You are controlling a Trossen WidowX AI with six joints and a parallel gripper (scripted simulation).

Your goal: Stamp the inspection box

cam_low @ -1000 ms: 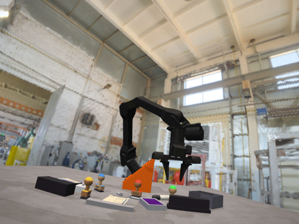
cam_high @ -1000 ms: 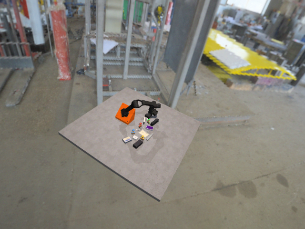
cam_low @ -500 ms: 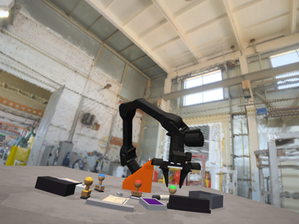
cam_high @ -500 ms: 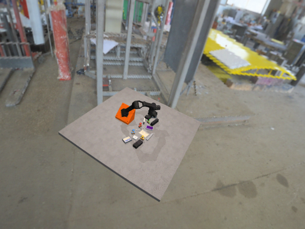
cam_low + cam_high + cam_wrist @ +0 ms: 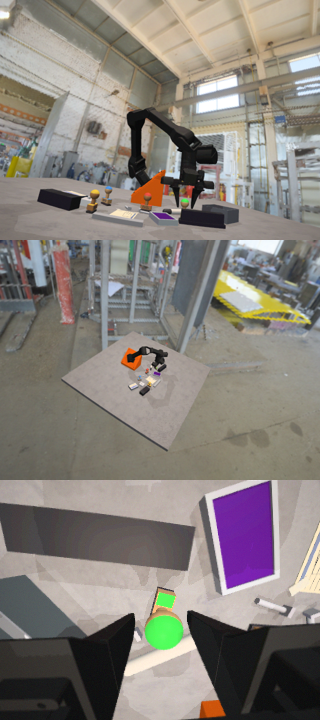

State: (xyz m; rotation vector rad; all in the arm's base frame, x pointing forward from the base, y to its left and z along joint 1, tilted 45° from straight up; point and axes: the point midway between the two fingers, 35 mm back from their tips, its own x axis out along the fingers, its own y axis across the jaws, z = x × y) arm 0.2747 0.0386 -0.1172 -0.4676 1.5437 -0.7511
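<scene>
Right now the green-knobbed stamp is 20 mm below my gripper tip. Also, from my gripper tip: red-knobbed stamp: 130 mm to the right, 60 mm behind, 20 mm below; purple ink pad: 90 mm to the right, 50 mm ahead, 30 mm below; marker: 60 mm behind, 30 mm below, 20 mm to the right.
</scene>
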